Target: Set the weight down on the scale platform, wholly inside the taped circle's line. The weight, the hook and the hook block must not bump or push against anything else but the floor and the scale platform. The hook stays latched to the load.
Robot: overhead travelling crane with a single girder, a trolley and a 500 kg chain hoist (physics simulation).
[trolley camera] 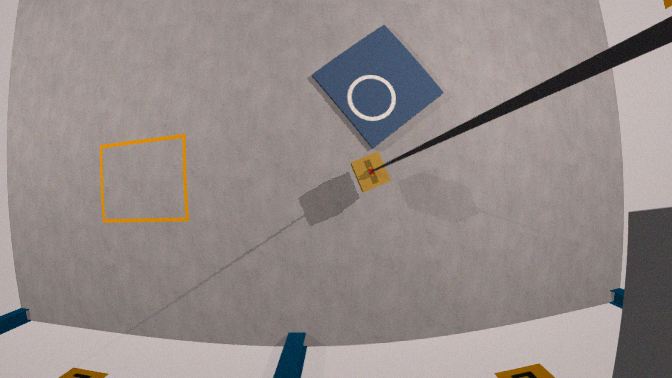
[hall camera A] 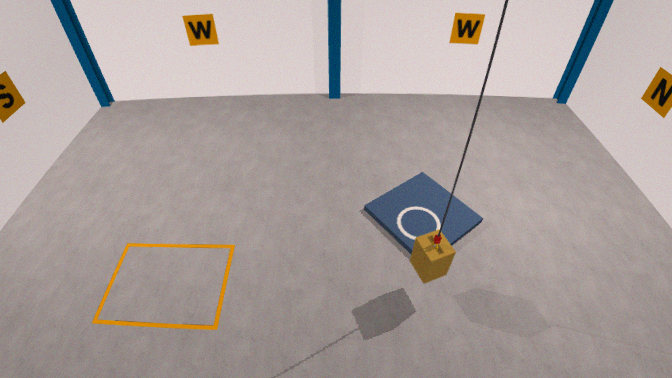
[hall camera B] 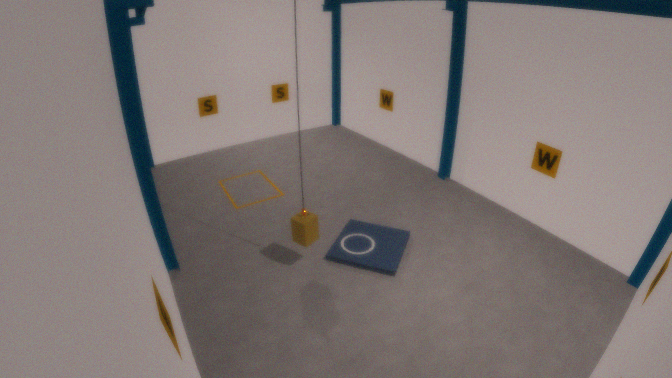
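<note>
The yellow block-shaped weight [hall camera A: 430, 265] [hall camera B: 305, 231] [trolley camera: 381, 175] hangs upright above the floor, its shadows apart from it. The red hook block and hook [hall camera A: 437, 242] [hall camera B: 304, 212] [trolley camera: 371, 171] are at its top, latched to it; the hook is small. The blue scale platform [hall camera A: 422, 187] [hall camera B: 390, 250] [trolley camera: 400, 60] lies on the floor. In hall camera B the weight is left of it; in the trolley camera it is just below its lower corner. The white taped circle [hall camera A: 418, 207] [hall camera B: 358, 234] [trolley camera: 371, 77] is bare inside; the weight covers a bit of its line in hall camera A.
An orange taped rectangle [hall camera A: 180, 245] [hall camera B: 228, 195] [trolley camera: 186, 177] is on the floor, left of the platform in all three views. Blue columns [hall camera A: 334, 50] [hall camera B: 452, 100] [trolley camera: 291, 355] stand along the white walls. A dark grey shape [trolley camera: 647, 290] fills the lower right of the trolley camera.
</note>
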